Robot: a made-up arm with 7 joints. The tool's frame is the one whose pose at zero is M. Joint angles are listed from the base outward.
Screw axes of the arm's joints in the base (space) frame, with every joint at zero. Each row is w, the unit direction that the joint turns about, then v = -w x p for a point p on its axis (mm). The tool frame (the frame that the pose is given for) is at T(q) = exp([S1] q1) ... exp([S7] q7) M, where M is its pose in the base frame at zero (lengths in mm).
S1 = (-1, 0, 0, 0, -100, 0)
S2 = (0, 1, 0, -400, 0, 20)
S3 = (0, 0, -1, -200, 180, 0)
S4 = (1, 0, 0, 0, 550, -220)
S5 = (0, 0, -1, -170, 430, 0)
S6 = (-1, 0, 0, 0, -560, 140)
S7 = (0, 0, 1, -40, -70, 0)
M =
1 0 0 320
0 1 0 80
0 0 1 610
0 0 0 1
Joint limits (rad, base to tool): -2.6..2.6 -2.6..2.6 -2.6..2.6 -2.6..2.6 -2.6..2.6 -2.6..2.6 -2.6..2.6
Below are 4 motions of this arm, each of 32 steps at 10 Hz.
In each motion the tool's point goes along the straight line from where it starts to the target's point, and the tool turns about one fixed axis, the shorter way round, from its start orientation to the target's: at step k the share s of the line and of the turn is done. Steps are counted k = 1, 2, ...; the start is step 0. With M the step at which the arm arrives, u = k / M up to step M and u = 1 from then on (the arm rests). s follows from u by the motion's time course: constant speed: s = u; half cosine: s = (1 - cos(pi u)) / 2; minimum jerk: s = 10 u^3 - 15 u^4 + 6 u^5.
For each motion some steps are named. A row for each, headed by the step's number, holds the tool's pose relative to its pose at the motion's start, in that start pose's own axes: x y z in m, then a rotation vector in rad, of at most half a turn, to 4 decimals.
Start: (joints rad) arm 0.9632 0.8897 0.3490 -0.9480 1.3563 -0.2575 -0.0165
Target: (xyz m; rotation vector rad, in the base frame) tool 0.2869 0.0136 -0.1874 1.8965 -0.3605 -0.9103
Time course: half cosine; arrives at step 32
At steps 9, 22, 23, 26, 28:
9: -0.0351 0.0399 -0.0216 -0.3185 -0.3209 0.1133
22: -0.1492 0.1698 -0.0919 -1.3552 -1.3651 0.4819
23: -0.1567 0.1784 -0.0965 -1.4238 -1.4343 0.5063
26: -0.1756 0.2000 -0.1082 -1.5955 -1.6073 0.5673
28: -0.1845 0.2101 -0.1136 -1.6760 -1.6884 0.5960

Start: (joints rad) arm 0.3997 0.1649 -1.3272 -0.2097 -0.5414 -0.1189 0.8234
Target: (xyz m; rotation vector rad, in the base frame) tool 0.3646 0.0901 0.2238 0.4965 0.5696 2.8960
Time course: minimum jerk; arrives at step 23
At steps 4, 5, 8, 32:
4: -0.0040 0.0022 -0.0143 -0.0013 -0.0120 0.0152
5: -0.0073 0.0041 -0.0259 -0.0024 -0.0217 0.0275
8: -0.0234 0.0130 -0.0832 -0.0076 -0.0697 0.0883
32: -0.1009 0.0562 -0.3588 -0.0329 -0.3006 0.3811

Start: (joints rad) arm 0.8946 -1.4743 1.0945 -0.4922 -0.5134 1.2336 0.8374
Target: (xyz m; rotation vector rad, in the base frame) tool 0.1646 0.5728 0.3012 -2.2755 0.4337 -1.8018
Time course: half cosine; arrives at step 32
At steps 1, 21, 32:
1: 0.0008 -0.0001 0.0005 -0.0024 0.0023 -0.0006
21: 0.2385 -0.0222 0.1567 -0.7323 0.7025 -0.1882
32: 0.3242 -0.0302 0.2130 -0.9954 0.9549 -0.2558

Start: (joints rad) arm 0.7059 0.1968 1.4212 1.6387 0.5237 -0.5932 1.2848
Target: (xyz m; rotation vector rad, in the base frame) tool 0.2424 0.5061 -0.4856 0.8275 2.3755 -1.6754
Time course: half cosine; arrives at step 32
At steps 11, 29, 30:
11: -0.2153 -0.0527 0.0630 0.1898 -0.2637 0.3773
29: -0.7972 -0.1951 0.2332 0.7025 -0.9764 1.3970
30: -0.8069 -0.1975 0.2361 0.7111 -0.9883 1.4140

